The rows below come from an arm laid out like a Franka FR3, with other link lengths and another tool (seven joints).
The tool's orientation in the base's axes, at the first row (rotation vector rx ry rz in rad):
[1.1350, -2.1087, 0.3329]
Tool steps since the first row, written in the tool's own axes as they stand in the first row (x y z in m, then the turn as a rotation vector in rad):
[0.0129, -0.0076, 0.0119, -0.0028, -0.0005, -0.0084]
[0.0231, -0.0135, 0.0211, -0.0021, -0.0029, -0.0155]
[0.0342, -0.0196, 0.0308, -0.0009, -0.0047, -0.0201]
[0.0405, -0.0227, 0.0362, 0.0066, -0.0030, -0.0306]
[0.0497, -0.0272, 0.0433, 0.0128, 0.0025, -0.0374]
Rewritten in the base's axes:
[-0.0041, -0.0187, -0.0004, 0.0053, 0.0058, 0.0040]
[-0.0073, -0.0333, -0.0005, 0.0103, 0.0077, 0.0094]
[-0.0109, -0.0488, -0.0004, 0.0135, 0.0083, 0.0133]
[-0.0132, -0.0574, -0.0002, 0.0142, 0.0101, 0.0262]
[-0.0162, -0.0694, 0.0006, 0.0107, 0.0129, 0.0359]

